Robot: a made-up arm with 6 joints.
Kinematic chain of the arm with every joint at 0, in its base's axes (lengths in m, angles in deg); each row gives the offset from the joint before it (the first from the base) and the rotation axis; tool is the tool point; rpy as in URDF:
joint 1: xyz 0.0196 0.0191 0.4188 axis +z
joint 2: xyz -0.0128 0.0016 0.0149 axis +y
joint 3: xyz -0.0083 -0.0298 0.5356 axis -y
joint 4: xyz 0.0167 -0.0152 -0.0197 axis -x
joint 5: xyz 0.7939 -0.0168 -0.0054 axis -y
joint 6: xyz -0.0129 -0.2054 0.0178 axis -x
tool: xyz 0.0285 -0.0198 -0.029 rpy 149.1 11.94 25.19
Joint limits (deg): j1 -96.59..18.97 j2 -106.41..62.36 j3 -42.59..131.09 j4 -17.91..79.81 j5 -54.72..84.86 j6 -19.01..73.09
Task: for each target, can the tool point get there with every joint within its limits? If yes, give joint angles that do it. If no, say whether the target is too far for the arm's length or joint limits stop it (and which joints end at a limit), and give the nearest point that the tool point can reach.
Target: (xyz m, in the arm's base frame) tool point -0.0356 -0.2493 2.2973
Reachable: no: too far | nearest point -0.0263 -0.1792 1.8325 | short by 0.470 m
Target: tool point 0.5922 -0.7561 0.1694
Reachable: yes | joints -36.28 48.17 1.97 -2.44 1.83 3.08
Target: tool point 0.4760 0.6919 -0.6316
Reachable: no: joint limits stop it (at a limit: joint 1, joint 2, joint 3, joint 4, joint 6) | nearest point 0.0451 0.7835 -0.5397 | short by 0.450 m
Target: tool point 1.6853 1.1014 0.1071
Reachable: no: too far | nearest point 1.2392 0.3607 0.3698 | short by 0.904 m
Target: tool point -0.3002 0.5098 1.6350
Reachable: yes | joints -78.42 -44.98 44.69 44.40 60.80 1.70
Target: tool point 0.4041 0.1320 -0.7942
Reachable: no: joint limits stop it (at a limit: joint 1, joint 2, joint 3, joint 4, joint 6) | nearest point 0.4879 0.0855 -0.1844 | short by 0.617 m
